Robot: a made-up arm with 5 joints.
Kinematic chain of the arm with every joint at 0, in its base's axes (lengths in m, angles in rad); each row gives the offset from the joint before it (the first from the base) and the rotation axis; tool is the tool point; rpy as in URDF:
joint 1: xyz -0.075 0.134 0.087 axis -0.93 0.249 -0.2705
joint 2: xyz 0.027 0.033 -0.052 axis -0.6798 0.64 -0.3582
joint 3: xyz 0 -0.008 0.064 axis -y
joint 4: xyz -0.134 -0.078 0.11 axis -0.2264 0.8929 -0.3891
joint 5: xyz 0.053 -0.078 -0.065 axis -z
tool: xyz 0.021 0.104 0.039 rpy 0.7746 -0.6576 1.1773
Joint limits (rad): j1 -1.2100..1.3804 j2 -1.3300..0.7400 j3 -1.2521..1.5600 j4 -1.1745..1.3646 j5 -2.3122..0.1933
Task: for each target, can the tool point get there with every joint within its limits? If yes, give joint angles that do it. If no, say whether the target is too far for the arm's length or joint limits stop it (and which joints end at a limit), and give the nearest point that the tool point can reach.
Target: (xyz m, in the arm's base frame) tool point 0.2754 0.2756 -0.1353
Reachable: no: joint limits stop it (at a limit: joint 2, joint 3, joint 5) | nearest point 0.1183 0.2689 -0.1138 | short by 0.159 m
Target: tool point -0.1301 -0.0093 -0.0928
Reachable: yes | joints -0.4611 -0.7073 0.0185 -0.4784 -1.8247
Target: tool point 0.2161 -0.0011 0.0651
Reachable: no: joint limits stop it (at a limit: joint 1, joint 2, joint 3, joint 4, joint 5) | nearest point 0.1768 0.0889 0.0633 | short by 0.098 m
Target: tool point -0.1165 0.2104 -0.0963
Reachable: yes | joints -0.9421 -0.7851 0.7674 -0.1045 -1.0326
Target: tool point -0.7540 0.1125 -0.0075
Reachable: no: too far | nearest point -0.3320 0.0284 0.1006 | short by 0.444 m
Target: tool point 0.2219 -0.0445 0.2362
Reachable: no: joint limits stop it (at a limit: joint 1, joint 2, joint 3, joint 4, joint 5) | nearest point 0.1677 -0.0662 0.2577 | short by 0.062 m
